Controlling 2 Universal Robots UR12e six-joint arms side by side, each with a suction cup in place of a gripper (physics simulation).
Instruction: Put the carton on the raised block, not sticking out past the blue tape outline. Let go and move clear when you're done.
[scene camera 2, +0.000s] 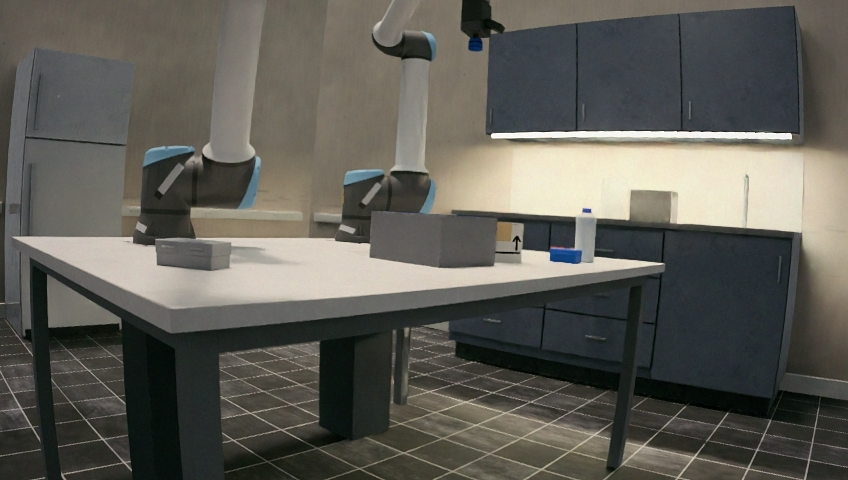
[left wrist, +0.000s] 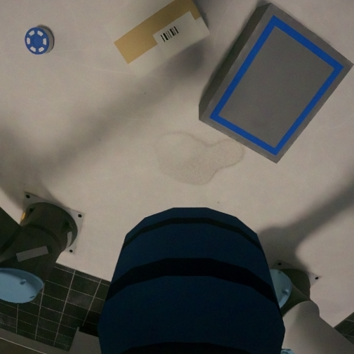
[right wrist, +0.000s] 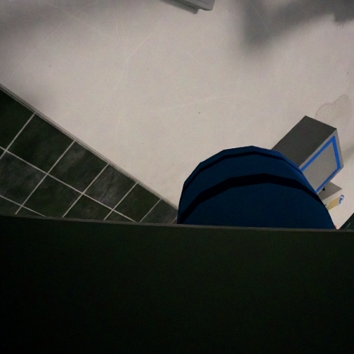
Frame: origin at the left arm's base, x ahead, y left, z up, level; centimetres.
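Seen in the pictures: left end effector, tool point: (scene camera 2: 475, 49); left arm's base, origin of the base link: (scene camera 2: 360, 241).
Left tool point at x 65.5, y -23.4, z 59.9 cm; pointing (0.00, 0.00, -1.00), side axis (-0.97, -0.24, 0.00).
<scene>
Pixels of each thing's top centre, then the offset from my left tool point to it. Level surfaces: height alone.
- carton, middle of its top: (scene camera 2: 493, 221) dx +2.8, dy +8.9, dz -49.0 cm
- raised block, middle of its top: (scene camera 2: 434, 214) dx +1.6, dy -16.6, dz -47.9 cm
- grey lidded box, middle of its top: (scene camera 2: 193, 240) dx -4.1, dy -80.9, dz -54.9 cm
- table, its level: dz -59.9 cm
- white bottle, middle of its top: (scene camera 2: 586, 207) dx +19.0, dy +37.9, dz -42.9 cm
- blue box, middle of its top: (scene camera 2: 566, 249) dx +17.6, dy +27.4, dz -55.9 cm
The carton (scene camera 2: 509, 237) (left wrist: 150, 34), white with a tan band, stands on the table beside the raised block (scene camera 2: 410, 239) (left wrist: 275, 90) (right wrist: 306, 139), apart from it in the left wrist view. The grey block is partly in front of it in scene camera 2. The blue tape outline (left wrist: 244, 67) (right wrist: 337, 152) runs around the block's top, and nothing lies inside it in the left wrist view. My left gripper (scene camera 2: 474, 45) (left wrist: 191, 216), a blue suction cup, is high above the table, open and empty. My right gripper (right wrist: 254, 162) is open, with nothing on its cup; it does not show in scene camera 2.
A grey lidded box (scene camera 2: 193, 254) stands on the table (scene camera 2: 297, 285) at the picture's left. A white bottle (scene camera 2: 586, 237) and a blue box (scene camera 2: 565, 255) stand at the right. A blue-and-white disc (left wrist: 39, 41) lies left of the carton. Both arm bases stand at the table's back.
</scene>
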